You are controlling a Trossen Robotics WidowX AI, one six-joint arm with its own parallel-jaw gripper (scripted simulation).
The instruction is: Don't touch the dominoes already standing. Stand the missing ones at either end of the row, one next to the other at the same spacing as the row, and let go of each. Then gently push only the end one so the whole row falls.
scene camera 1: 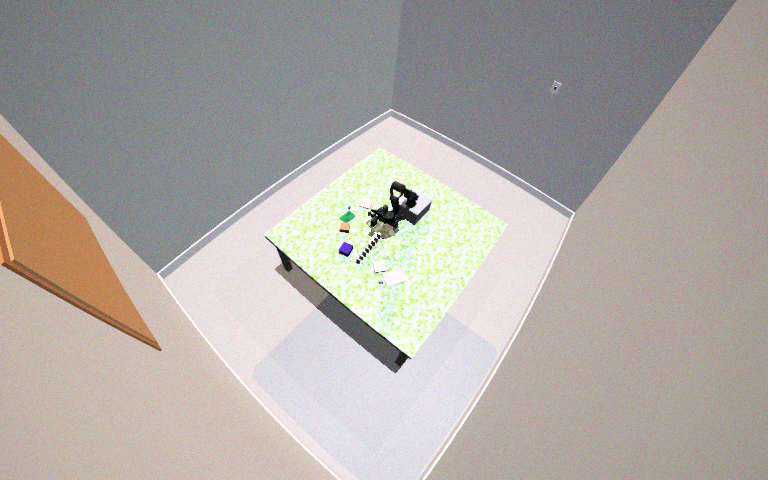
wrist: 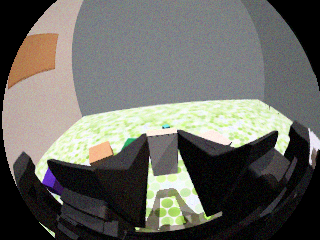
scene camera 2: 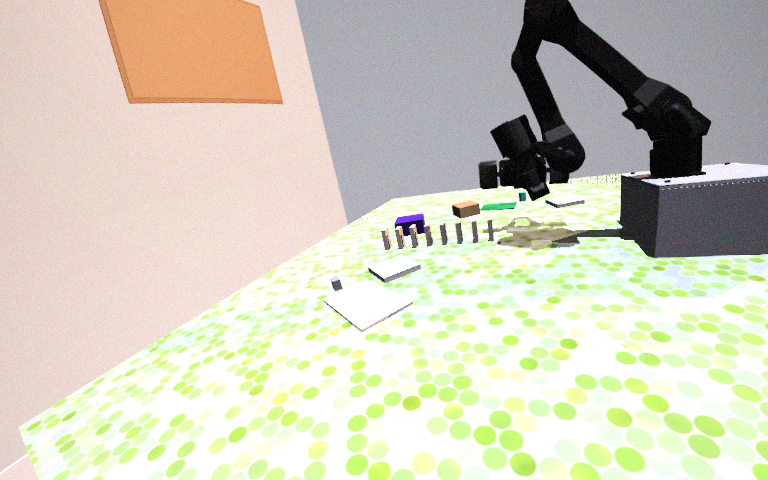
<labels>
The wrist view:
my gripper: 161, 136
tan-grey domino: 163, 152, held by my gripper
</labels>
